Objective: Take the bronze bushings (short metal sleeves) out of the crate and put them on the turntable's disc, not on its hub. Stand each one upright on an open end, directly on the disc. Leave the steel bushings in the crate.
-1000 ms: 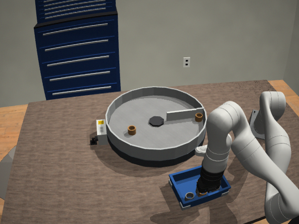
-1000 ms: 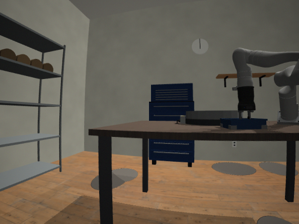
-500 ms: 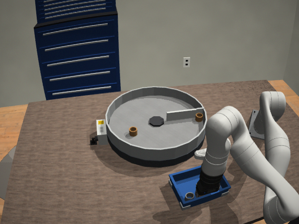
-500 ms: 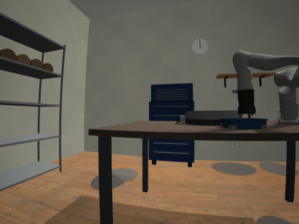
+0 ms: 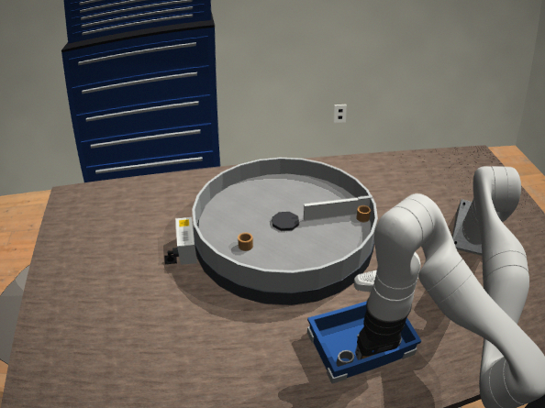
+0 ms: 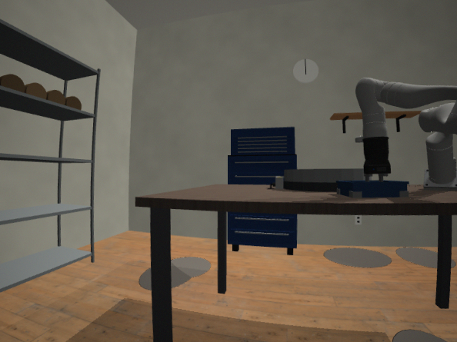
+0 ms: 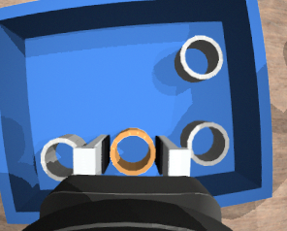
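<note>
My hand is 30 mm to the left of the blue crate. Round my hand: turntable 90 mm ahead, 390 mm to the right, 20 mm above.
</note>
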